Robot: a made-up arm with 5 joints.
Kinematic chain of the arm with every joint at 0, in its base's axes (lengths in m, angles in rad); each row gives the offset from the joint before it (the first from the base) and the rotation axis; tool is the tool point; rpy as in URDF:
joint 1: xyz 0 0 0.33 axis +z
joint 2: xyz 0 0 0 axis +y
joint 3: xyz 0.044 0 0.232 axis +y
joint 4: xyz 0.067 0 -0.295 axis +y
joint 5: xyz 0.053 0 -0.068 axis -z
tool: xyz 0 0 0 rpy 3.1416 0 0
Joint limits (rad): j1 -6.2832..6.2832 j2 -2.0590..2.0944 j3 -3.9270..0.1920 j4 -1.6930..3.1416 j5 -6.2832..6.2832
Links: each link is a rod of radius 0.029 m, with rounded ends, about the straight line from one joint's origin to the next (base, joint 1, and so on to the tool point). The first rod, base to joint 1, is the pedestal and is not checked.
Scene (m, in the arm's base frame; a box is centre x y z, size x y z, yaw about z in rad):
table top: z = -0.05
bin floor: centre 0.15 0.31 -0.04 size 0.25 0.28 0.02 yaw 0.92
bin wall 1: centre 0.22 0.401 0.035 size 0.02 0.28 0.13 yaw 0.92
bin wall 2: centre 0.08 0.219 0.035 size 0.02 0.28 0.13 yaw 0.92
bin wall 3: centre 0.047 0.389 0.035 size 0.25 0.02 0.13 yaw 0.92
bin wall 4: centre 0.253 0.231 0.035 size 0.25 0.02 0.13 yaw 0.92
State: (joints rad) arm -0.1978 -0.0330 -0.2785 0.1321 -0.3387
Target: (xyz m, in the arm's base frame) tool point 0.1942 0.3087 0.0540
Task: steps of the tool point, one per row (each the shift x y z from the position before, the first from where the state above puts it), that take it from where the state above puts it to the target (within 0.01 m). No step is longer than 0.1 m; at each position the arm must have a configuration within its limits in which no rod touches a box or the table.
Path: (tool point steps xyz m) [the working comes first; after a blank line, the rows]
Joints at the target: 1.0093 1.0297 -1.1172 0.1215 -0.3387
Straight joint move there: touches bin wall 4.

1: 0.0283 0.0622 -0.0040
2: 0.0110 0.0726 -0.0062
3: -0.0094 0.0778 -0.0083
4: -0.0317 0.0769 -0.0103
5: -0.0538 0.0693 -0.0123
6: 0.0048 0.0076 -0.0718
7: -0.0048 -0.0076 -0.0787

